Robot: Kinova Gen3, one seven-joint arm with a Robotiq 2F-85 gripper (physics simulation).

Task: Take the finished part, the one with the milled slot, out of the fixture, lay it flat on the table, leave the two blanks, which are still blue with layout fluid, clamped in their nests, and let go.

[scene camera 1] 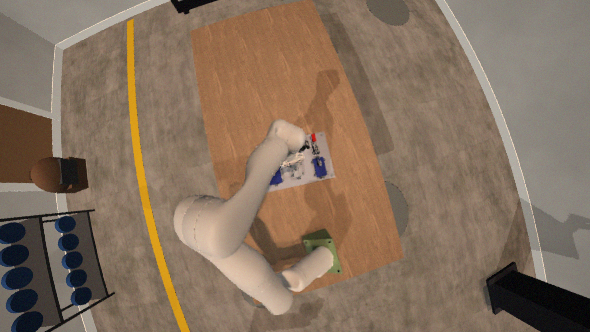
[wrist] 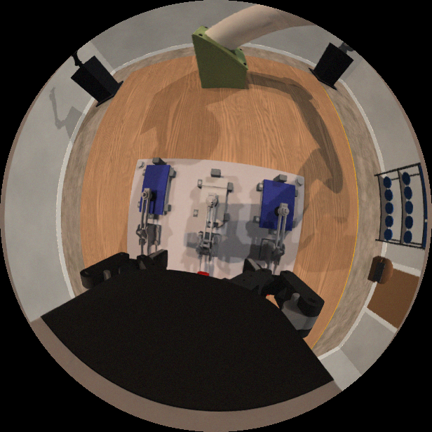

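Pixels of known places: arm's base at its link origin: (scene camera 1: 324, 255).
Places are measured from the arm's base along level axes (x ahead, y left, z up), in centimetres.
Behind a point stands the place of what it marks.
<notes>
The finished part (scene camera 1: 295, 171) {x 38.5, y -0.9, z -10.0 cm} (wrist: 219, 194), pale metal, sits in the middle nest of the light fixture plate (scene camera 1: 327, 150) {x 43.2, y -19.3, z -12.6 cm} (wrist: 182, 175). A toggle clamp arm with its spindle reaches over it; the slot is hard to make out. Two blue blanks sit in the outer nests under their clamp arms: one (scene camera 1: 320, 170) {x 35.1, y -12.3, z -11.0 cm} (wrist: 157, 182) left in the wrist view, the other (scene camera 1: 276, 178) {x 38.4, y 8.6, z -10.5 cm} (wrist: 272, 192) right there, partly behind the arm in the scene view. My gripper (wrist: 204, 263) is open and empty, above the clamps' handle side. The scene view hides its fingertips.
A red clamp handle (wrist: 203, 273) shows between my fingers in the wrist view; another red handle (scene camera 1: 314, 137) {x 50.7, y -14.8, z -8.9 cm} shows beside the wrist in the scene view. Clamp linkages stand up from the plate. The green arm mount (scene camera 1: 336, 255) {x 0.0, y -4.6, z 4.2 cm} (wrist: 220, 70) stands on the wooden table (scene camera 1: 260, 65) {x 101.6, y -2.4, z -14.1 cm} (wrist: 240, 130).
</notes>
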